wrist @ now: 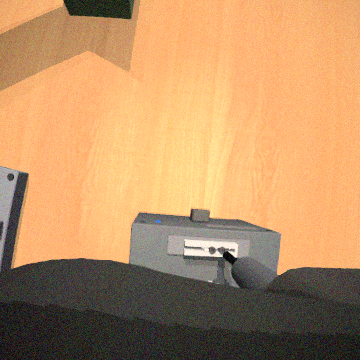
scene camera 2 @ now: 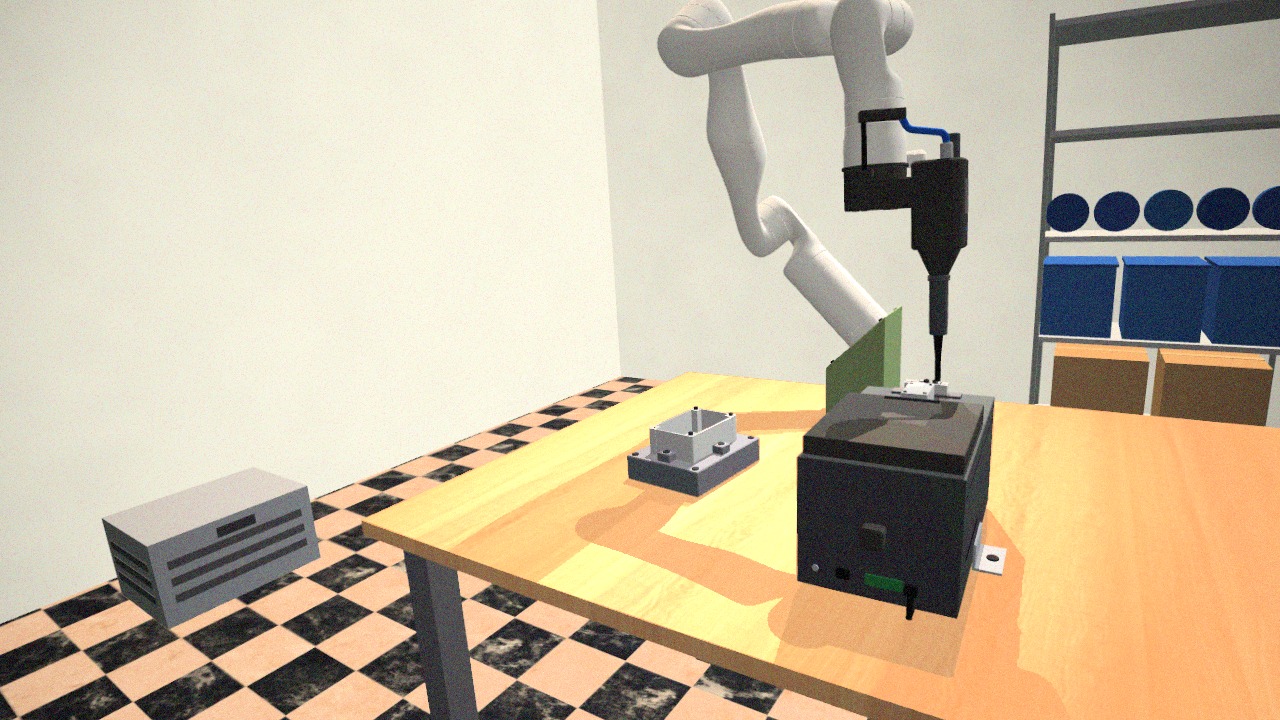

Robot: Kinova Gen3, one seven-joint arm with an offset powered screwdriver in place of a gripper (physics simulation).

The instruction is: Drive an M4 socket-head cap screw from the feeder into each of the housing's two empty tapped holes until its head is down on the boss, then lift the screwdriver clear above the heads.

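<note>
The screwdriver, my gripper (scene camera 2: 937,377) (wrist: 226,254), points straight down with its bit tip at the white pick-up block (scene camera 2: 916,390) (wrist: 191,244) on top of the black screw feeder (scene camera 2: 881,501) (wrist: 150,242). In the wrist view the tip meets the block beside two dark round spots. Whether a screw is on the bit cannot be made out. The light grey housing (scene camera 2: 675,445) sits upright on a dark grey fixture (scene camera 2: 697,481), left of the feeder in the scene view. Dark spots show at its corners; which are screw heads or holes is too small to tell. A fixture corner (wrist: 7,200) shows in the wrist view.
A green panel (scene camera 2: 863,362) stands on the wooden table (scene camera 2: 537,528) behind the feeder. A small bracket (scene camera 2: 990,561) is beside the feeder's base. A shelf rack (scene camera 2: 1049,179) with blue bins stands behind at the right. A grey vented box (scene camera 2: 214,546) is left of the table.
</note>
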